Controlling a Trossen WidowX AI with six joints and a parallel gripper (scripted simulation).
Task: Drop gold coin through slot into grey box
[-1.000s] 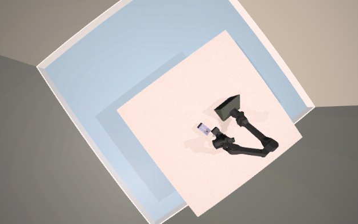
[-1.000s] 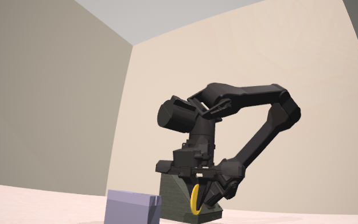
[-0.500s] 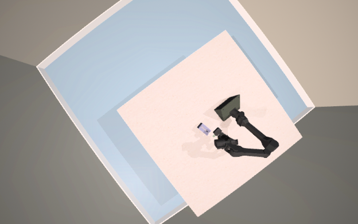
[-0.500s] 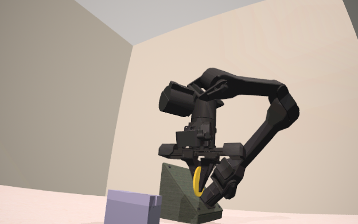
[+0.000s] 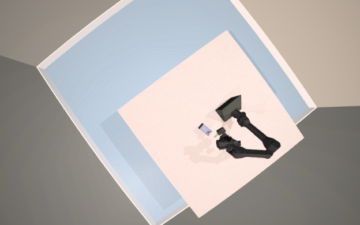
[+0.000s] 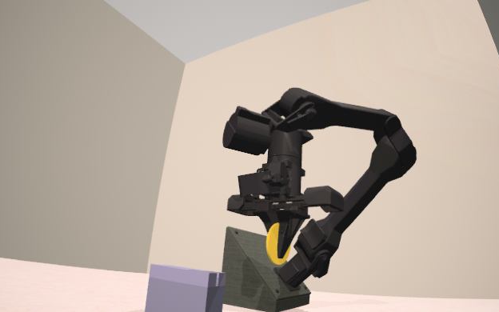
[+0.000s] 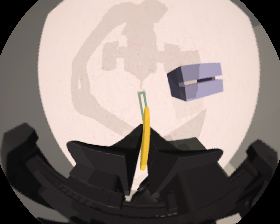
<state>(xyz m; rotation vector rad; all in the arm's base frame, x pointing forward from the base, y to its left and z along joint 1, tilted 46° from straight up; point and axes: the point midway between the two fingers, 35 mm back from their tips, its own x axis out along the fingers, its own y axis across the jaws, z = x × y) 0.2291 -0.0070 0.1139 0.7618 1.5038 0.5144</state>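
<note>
The gold coin is 2 cm above my gripper tip.
</note>
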